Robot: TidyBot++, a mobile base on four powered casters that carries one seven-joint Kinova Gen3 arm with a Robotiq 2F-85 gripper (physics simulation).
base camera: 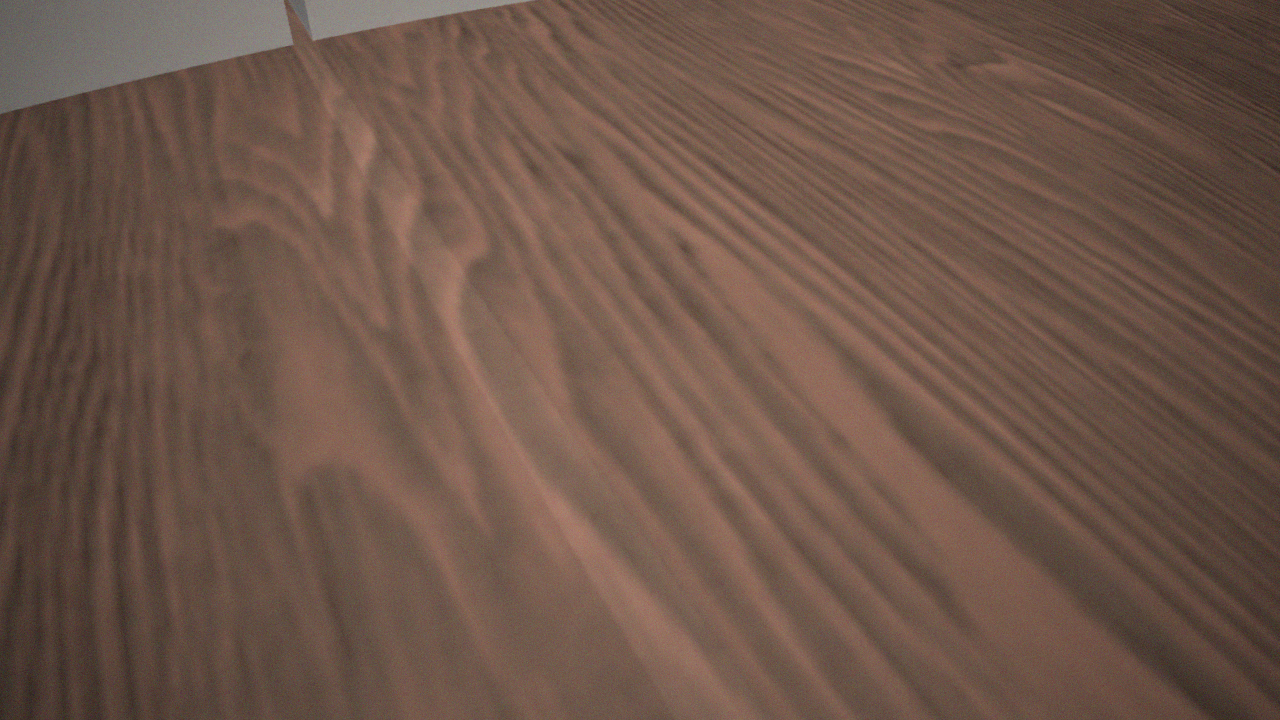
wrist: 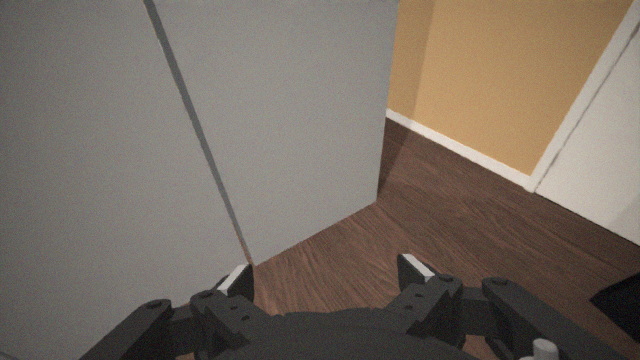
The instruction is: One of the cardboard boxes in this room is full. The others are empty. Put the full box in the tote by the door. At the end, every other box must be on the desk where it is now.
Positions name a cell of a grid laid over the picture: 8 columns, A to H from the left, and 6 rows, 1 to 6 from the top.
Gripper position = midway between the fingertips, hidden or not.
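Gripper (wrist: E5), visible. White door (wrist: H3), visible.
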